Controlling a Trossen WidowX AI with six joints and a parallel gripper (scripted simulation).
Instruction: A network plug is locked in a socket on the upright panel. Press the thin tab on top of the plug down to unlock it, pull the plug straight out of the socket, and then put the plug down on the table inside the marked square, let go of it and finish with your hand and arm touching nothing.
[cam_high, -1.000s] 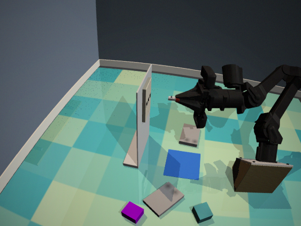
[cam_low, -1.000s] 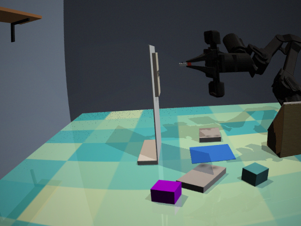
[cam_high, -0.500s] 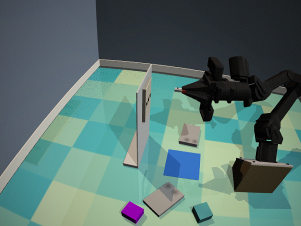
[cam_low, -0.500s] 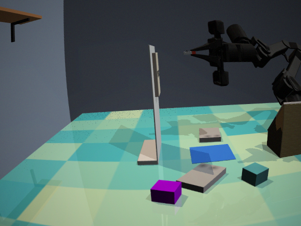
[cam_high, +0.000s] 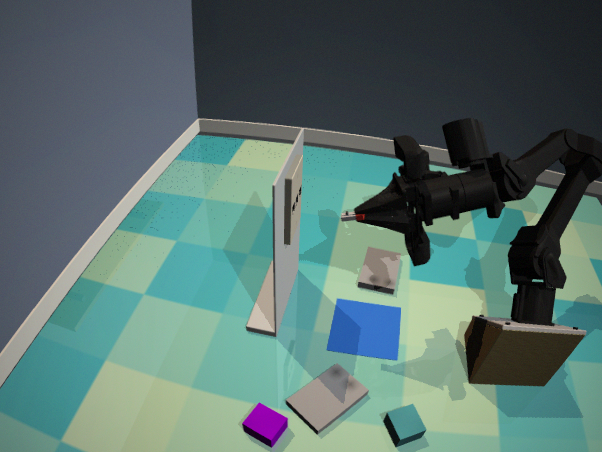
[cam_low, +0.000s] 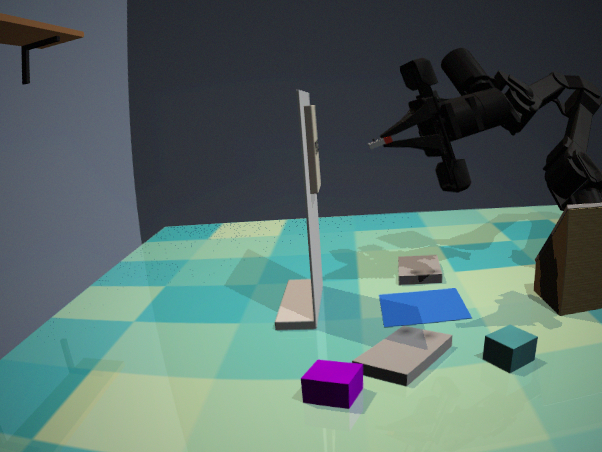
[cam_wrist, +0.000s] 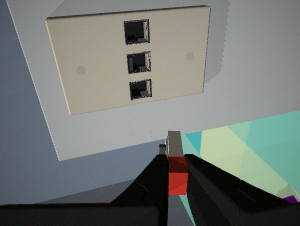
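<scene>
Now: the blue marked square 220 mm below my gripper tip, 50 mm behind it and 10 mm to the left of it. From my gripper tip the other things lie so: red network plug (right at my gripper tip); then teal block (210 mm below, 180 mm to the left, 150 mm behind); then upright panel (110 mm ahead, 90 mm below, 10 mm to the right).
</scene>
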